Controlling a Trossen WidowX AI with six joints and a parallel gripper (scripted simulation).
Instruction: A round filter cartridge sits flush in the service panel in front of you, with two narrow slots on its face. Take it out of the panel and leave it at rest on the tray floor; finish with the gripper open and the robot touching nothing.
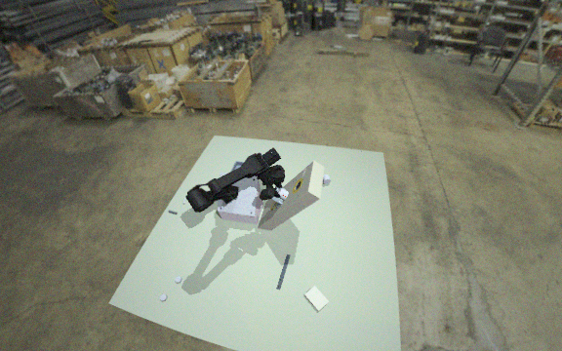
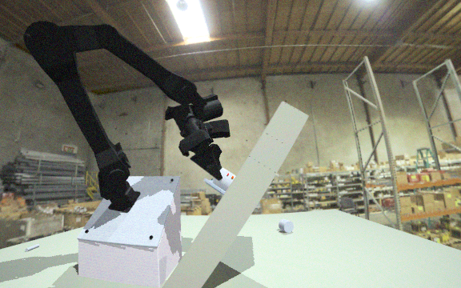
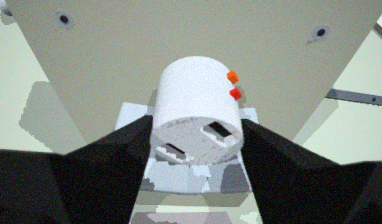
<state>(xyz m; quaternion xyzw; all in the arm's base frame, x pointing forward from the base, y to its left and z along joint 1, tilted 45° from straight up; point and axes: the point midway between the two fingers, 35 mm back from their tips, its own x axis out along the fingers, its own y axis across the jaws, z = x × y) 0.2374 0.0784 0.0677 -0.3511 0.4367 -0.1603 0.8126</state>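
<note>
Now: gripper tip 34 cm past the grey-blue tray, 27 cm to the right of it and 21 cm above it. Round my gripper tip: round filter cartridge right at my gripper tip.
</note>
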